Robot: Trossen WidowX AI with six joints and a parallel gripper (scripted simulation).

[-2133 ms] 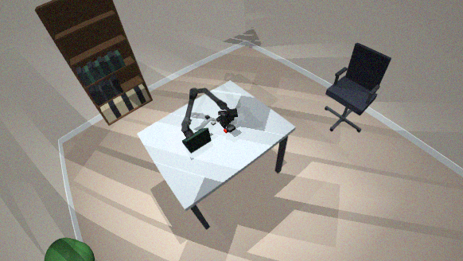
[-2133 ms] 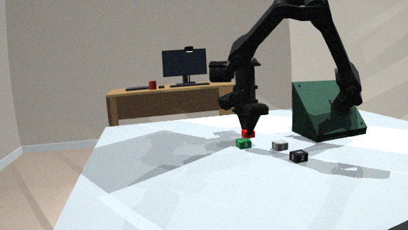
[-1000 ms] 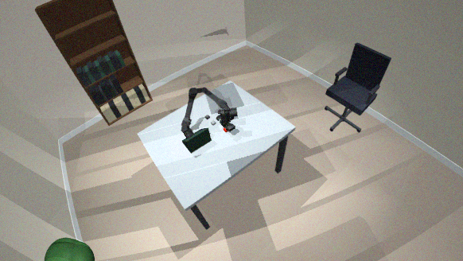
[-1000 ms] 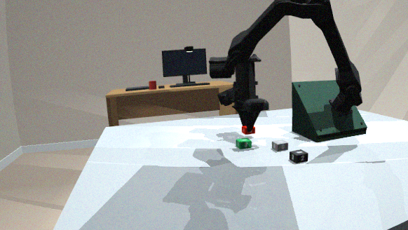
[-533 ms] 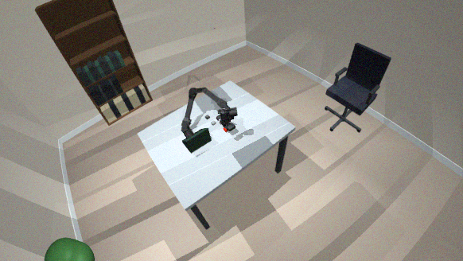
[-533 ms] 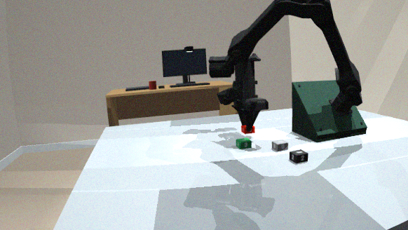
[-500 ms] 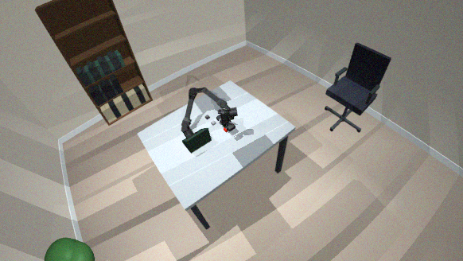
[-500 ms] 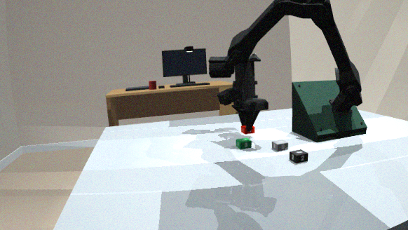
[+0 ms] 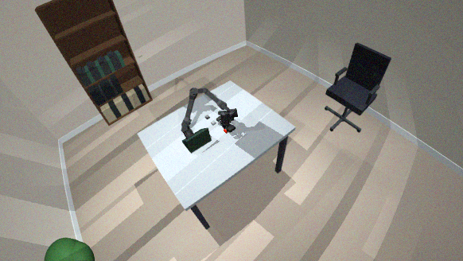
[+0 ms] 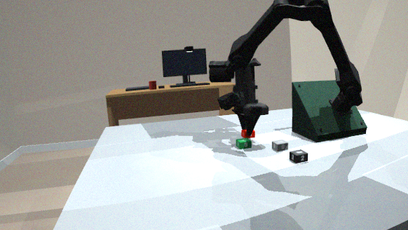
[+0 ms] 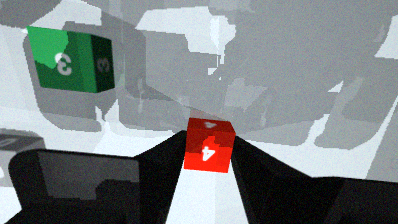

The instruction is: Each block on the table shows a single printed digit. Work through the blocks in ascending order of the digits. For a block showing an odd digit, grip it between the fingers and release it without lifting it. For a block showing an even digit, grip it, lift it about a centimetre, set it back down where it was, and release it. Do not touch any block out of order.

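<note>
My gripper tip is now right at the red block marked 4. Also, from my gripper tip: grey block marked 0: 2 cm behind, 15 cm to the left; black block marked 2: 1 cm behind, 24 cm to the left; green block marked 3: 5 cm ahead, 8 cm to the left.
</note>
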